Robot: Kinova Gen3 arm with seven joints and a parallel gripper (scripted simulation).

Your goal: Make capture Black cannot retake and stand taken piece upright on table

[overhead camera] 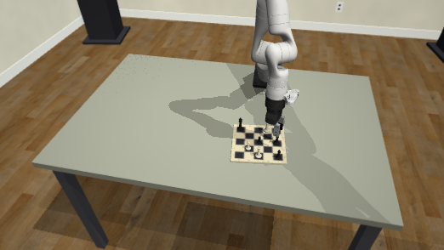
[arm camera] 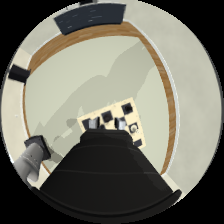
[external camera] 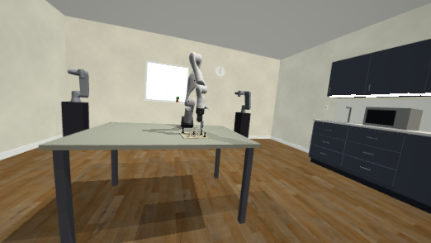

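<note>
My gripper is now 70 mm to the left of the chessboard and 80 mm above it.
</note>
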